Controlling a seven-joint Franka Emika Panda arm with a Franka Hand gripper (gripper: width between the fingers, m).
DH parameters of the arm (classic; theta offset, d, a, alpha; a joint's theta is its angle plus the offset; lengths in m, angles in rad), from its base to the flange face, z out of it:
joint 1: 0 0.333 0 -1.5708
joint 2: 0 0 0 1.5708
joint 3: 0 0.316 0.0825 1.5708
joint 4: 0 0 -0.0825 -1.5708
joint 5: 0 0.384 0 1.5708
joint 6: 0 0 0.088 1.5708
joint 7: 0 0.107 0 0
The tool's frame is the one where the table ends.
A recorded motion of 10 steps. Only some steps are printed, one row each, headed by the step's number.
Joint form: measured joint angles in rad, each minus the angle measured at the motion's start. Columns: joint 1, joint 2, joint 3, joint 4, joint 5, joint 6, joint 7.
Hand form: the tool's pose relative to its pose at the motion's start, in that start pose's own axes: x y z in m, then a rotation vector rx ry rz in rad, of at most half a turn. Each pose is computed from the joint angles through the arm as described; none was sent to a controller.
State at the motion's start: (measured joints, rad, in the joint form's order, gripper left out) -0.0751 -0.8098 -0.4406 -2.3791 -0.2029 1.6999 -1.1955
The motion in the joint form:
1: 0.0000 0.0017 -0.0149 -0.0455 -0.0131 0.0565 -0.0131
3: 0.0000 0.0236 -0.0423 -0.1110 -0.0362 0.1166 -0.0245
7: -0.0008 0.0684 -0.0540 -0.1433 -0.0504 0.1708 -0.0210
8: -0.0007 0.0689 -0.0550 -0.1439 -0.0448 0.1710 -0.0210
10: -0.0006 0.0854 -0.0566 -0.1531 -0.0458 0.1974 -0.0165
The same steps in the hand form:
1: -0.0014 0.0030 0.0183 -0.0087 0.0005 -0.0129
3: -0.0050 0.0067 0.0531 0.0146 -0.0180 -0.0209
7: -0.0036 0.0136 0.0784 0.0280 -0.0426 -0.0159
8: -0.0035 0.0135 0.0789 0.0309 -0.0375 -0.0136
10: -0.0016 0.0164 0.0863 0.0278 -0.0411 -0.0093

